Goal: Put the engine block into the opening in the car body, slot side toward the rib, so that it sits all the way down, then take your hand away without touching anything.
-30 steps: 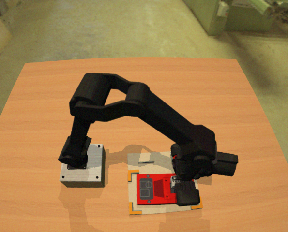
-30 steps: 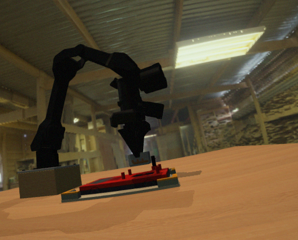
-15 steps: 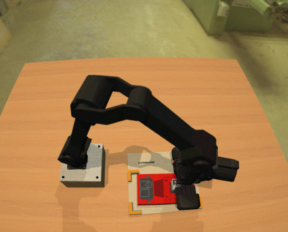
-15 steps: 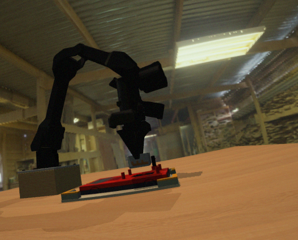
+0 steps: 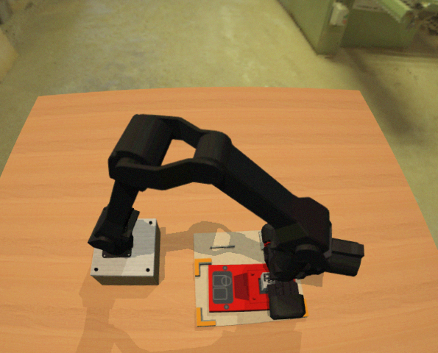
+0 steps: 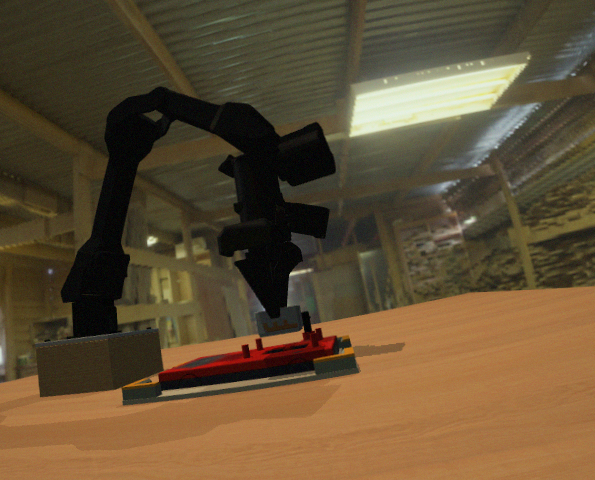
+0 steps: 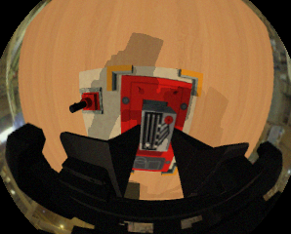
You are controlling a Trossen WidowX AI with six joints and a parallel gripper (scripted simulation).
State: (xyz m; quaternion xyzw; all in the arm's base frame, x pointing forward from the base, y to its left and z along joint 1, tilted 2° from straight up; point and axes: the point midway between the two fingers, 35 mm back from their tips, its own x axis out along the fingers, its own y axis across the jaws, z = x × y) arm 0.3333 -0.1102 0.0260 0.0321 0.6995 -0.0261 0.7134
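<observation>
Now: gripper tip 10 mm above the engine block.
</observation>
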